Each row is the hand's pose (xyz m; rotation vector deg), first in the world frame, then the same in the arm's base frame.
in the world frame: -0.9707 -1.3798 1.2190 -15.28 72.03 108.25
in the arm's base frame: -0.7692 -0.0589 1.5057 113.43 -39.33 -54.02
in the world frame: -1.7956 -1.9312 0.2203 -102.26 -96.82 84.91
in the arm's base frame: 0.6249 -0.1610 1.6724 -13.39 67.11 -45.51
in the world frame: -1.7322 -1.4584 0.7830 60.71 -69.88 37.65
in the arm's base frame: -0.0276 -0.5052 1.6698 49.61 29.95 166.82
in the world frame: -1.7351 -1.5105 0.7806 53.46 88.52 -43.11
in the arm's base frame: -0.0051 -0.4720 1.7033 -69.17 36.31 24.42
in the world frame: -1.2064 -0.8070 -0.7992 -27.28 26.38 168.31
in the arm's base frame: 0.7407 -0.3542 0.0601 52.77 -34.54 -34.34
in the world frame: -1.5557 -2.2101 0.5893 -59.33 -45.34 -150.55
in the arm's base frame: 0.3185 0.1535 1.9528 36.71 -100.62 -25.10
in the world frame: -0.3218 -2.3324 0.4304 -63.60 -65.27 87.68
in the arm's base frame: -0.1022 1.1564 1.3364 11.25 50.81 -85.02
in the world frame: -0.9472 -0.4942 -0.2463 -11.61 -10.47 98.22
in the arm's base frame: 0.0609 -0.4468 0.0591 54.84 -5.76 -112.00
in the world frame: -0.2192 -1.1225 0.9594 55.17 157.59 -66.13
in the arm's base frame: -1.0178 0.3501 0.8207 -70.89 52.69 -50.84
